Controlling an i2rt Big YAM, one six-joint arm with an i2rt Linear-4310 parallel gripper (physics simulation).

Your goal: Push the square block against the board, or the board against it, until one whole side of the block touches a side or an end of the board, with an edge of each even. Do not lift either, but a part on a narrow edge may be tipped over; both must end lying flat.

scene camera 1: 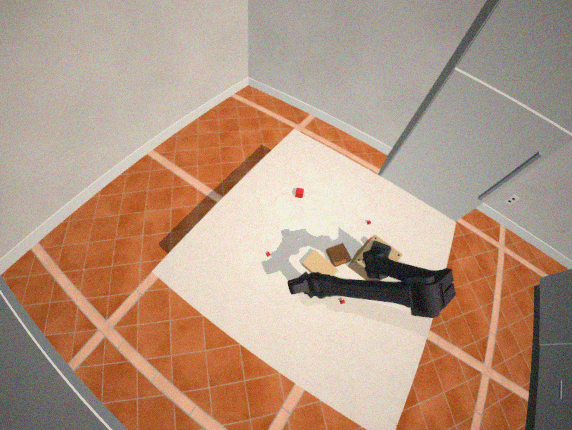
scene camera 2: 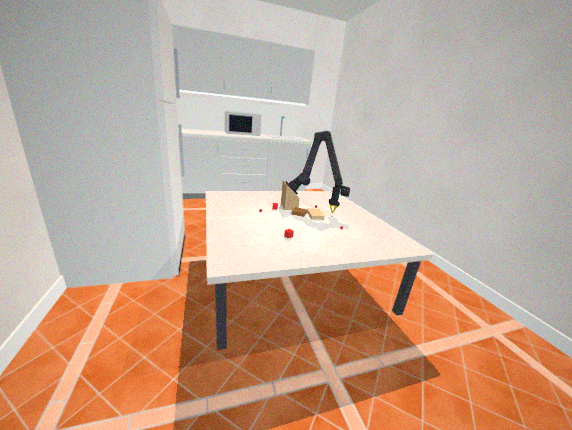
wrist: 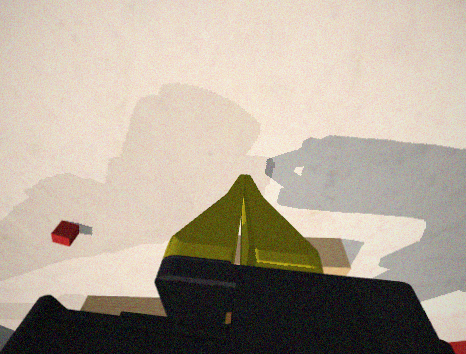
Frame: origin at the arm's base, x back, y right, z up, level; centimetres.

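Where they show: gripper, fingertip midpoint: [scene camera 2: 332, 212] [wrist: 244, 182]; arm's base, origin of the base link: [scene camera 1: 377, 255] [scene camera 2: 290, 188].
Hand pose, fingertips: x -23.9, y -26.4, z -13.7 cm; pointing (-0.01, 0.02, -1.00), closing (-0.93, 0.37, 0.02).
Observation:
Things, the pixels of their centre, and the offset from my fingertips.
- brown square block, body centre: [scene camera 1: 338, 255] [scene camera 2: 299, 211] dx +8.9, dy +24.3, dz -0.7 cm
- light tan board, body centre: [wrist: 257, 275] [scene camera 1: 319, 267] [scene camera 2: 315, 213] dx +2.5, dy +13.5, dz -0.7 cm
- larger red cube, body centre: [scene camera 1: 299, 192] [scene camera 2: 288, 233] dx -25.2, dy +48.7, dz -0.2 cm
- small red cube, body centre: [wrist: 65, 233] [scene camera 1: 342, 301] dx +19.5, dy +3.1, dz -1.4 cm
The brown square block [scene camera 1: 338, 254] [scene camera 2: 299, 212] lies flat between the board and the arm's base. The light tan board [scene camera 1: 318, 263] [scene camera 2: 316, 214] [wrist: 330, 250] lies flat beside it, with a narrow gap between their facing sides in scene camera 1. The arm hides the board's lower end there. My gripper [scene camera 2: 333, 210] [wrist: 244, 182] is shut and empty, above the table beyond the board's side away from the block. Its fingertips are hidden in scene camera 1. In the wrist view the fingers and housing hide most of the board and nearly all of the block.
The arm's wooden mount [scene camera 1: 390, 246] [scene camera 2: 288, 197] [wrist: 120, 305] stands close beyond the block. A larger red cube [scene camera 1: 299, 193] [scene camera 2: 289, 233] and several small red cubes lie around the parts; one small red cube [scene camera 1: 342, 301] [wrist: 65, 233] lies near the arm's forearm side.

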